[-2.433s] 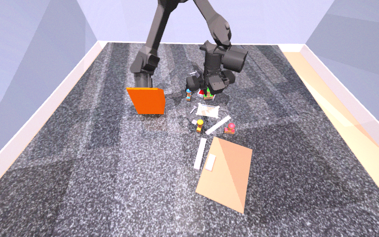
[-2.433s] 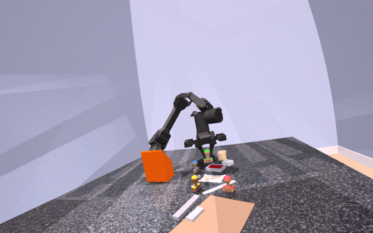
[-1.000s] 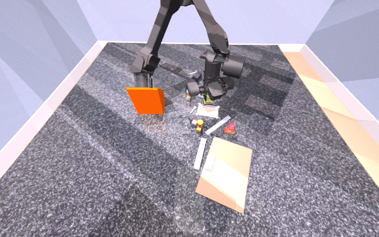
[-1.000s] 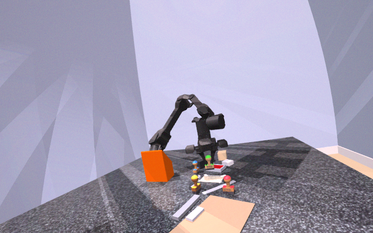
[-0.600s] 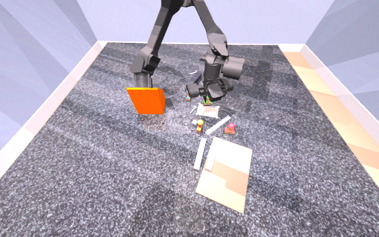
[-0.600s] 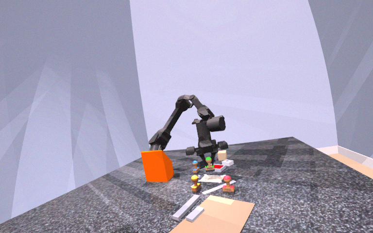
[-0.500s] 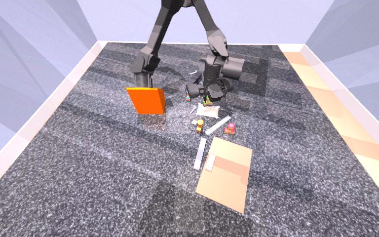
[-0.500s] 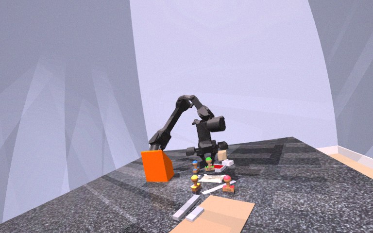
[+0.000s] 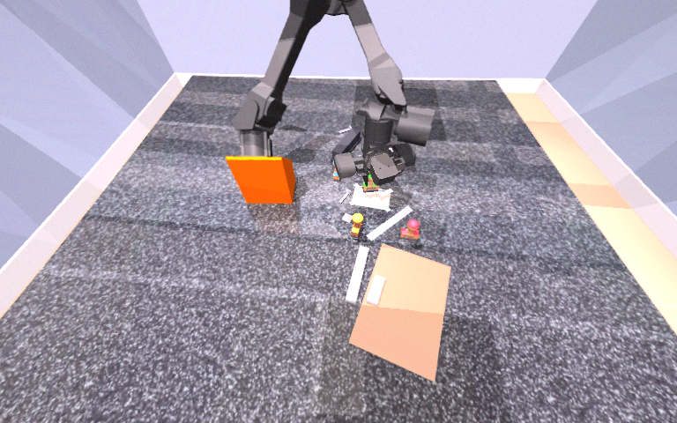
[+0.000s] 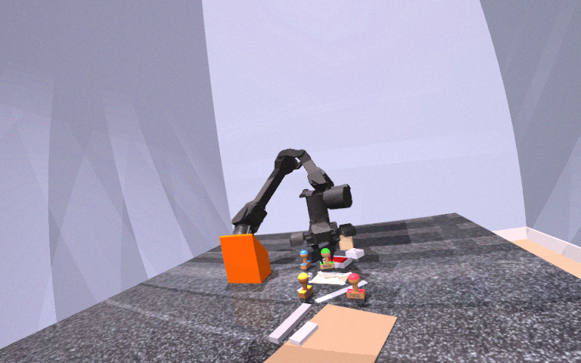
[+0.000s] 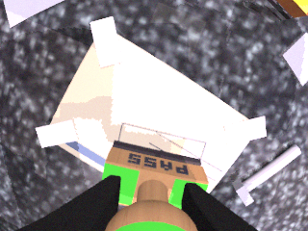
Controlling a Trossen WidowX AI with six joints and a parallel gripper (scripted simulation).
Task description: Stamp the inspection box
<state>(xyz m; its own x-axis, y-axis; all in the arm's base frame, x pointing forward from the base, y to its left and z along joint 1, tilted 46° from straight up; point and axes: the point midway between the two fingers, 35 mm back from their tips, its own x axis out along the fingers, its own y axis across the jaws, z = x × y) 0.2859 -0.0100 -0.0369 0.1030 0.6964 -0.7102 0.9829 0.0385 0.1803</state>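
The white card lies 1 cm to the right of my gripper tip and 5 cm below it. Round my gripper tip: red ink pad: 2 cm ahead, 10 cm to the left, 4 cm below; blue-knobbed stamp: 8 cm behind, 8 cm to the left, 3 cm below; green stamp: right at my gripper tip.
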